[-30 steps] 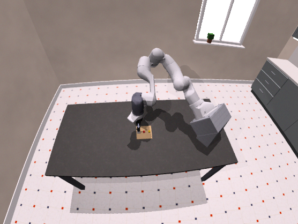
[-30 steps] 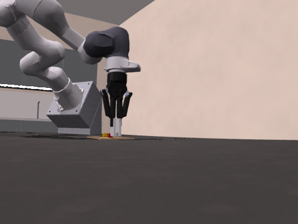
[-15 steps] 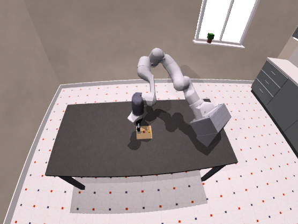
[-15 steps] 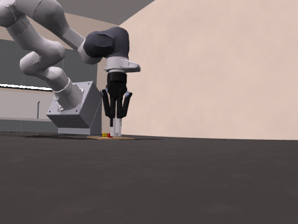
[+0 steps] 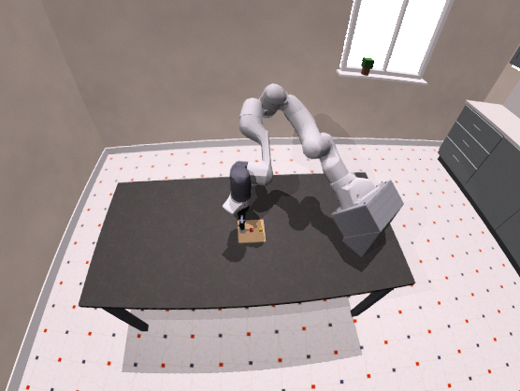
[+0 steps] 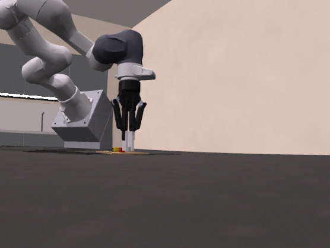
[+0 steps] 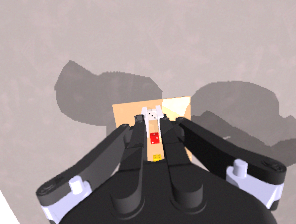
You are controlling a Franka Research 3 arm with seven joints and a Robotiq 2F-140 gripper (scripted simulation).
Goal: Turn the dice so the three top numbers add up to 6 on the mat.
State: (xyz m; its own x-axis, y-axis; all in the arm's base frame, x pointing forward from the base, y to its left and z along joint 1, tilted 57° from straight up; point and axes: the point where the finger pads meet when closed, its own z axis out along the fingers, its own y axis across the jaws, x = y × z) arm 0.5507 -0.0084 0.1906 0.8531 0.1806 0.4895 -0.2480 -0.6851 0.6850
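My hand is 3 cm above the white die. The rest, counted from my hand: tan mat: 5 cm behind, 4 cm below, 1 cm to the left; yellow die: 9 cm behind, 3 cm to the left, 3 cm below; red die: 5 cm behind, 3 cm below, 1 cm to the left.
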